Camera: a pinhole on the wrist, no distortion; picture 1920 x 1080 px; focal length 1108.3 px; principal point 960.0 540.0 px. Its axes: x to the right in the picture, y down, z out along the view. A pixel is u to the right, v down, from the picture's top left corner.
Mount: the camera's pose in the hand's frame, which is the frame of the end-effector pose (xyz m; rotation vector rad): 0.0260 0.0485 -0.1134 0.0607 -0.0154 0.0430
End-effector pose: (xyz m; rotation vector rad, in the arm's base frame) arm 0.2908 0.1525 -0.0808 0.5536 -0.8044 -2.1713
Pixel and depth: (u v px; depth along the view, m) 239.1 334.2 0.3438
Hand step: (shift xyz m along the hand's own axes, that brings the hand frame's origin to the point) -0.1995 -0.0456 0.2221
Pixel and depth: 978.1 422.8 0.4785
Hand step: 0.0293 -0.0308 0.3612
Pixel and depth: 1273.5 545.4 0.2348
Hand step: 0.0890 0.0381 0.1221
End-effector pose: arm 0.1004 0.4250 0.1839 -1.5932 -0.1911 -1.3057
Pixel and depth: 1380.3 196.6 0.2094
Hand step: 0.1052 -0.0256 0.0930
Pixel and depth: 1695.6 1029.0 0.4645
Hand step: 0.3185 0.2377 0.3677
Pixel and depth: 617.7 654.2 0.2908
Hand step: -0.0691 0.0568 0.1771
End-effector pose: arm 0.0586 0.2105 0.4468 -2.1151 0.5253 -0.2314
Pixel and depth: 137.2 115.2 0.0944
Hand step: -0.0438 0.0037 -0.0225
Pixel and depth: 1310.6 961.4 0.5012
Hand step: 0.1691 0.2147 0.4010
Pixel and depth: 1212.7 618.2 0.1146
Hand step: 0.0501 0.0507 0.0019
